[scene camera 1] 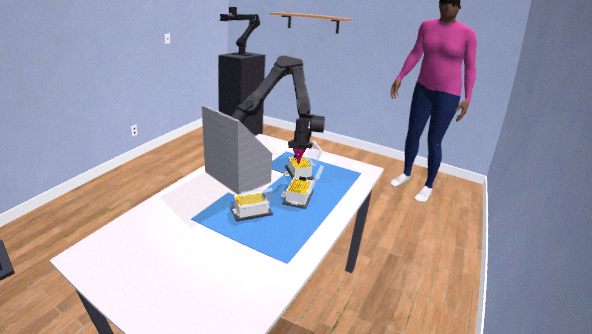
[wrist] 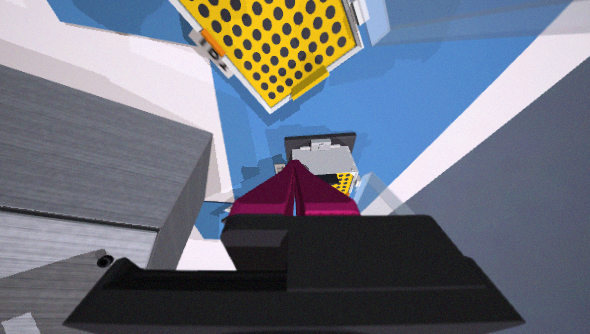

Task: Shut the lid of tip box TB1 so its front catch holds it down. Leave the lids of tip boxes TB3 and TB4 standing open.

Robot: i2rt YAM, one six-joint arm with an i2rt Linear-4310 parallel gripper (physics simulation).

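Frame: origin at the arm's base, x ahead, y left, z up, level; centimetres.
Where they show: gripper, fingertip midpoint: (scene camera 1: 298,163) (wrist: 294,166); arm's base, link origin: (scene camera 1: 232,125).
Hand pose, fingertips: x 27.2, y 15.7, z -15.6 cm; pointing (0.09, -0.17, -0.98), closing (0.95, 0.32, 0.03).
Each offset is from my fingertips to the top centre of the thing. "spot": to the spot under its first point. Level surfaces: height alone.
Tip box TB1 {dz -3.6, dx -5.8, dy +7.7 cm} (scene camera 1: 300,170) (wrist: 270,45) is the rear box on the mat, a white box with a yellow rack; its side label {spot: dz -10.0, dx -9.3, dy +3.2 cm} (wrist: 212,52) is partly legible. Its clear lid {dz +5.1, dx -1.1, dy +14.0 cm} (scene camera 1: 317,150) (wrist: 377,22) stands open on the right side. My gripper (scene camera 1: 299,162) (wrist: 294,166) is shut and empty, its magenta fingertips pointing down over TB1's rack in the scene view; contact cannot be told. The middle box {dz -3.6, dx +7.0, dy -10.3 cm} (scene camera 1: 299,192) (wrist: 325,159) and the front-left box {spot: dz -3.4, dx +4.9, dy -36.0 cm} (scene camera 1: 252,206) have their clear lids open; I cannot read which is TB3 or TB4.
A grey block (scene camera 1: 222,150) (wrist: 100,115) stands left of the boxes. The blue mat {dz -10.2 cm} (scene camera 1: 280,240) (wrist: 425,90) lies on the white table {dz -10.5 cm} (scene camera 1: 150,270). A person (scene camera 1: 447,60) stands beyond the table. Another arm (scene camera 1: 246,36) stands on a black pedestal (scene camera 1: 240,75); a wall shelf (scene camera 1: 310,17) is behind.
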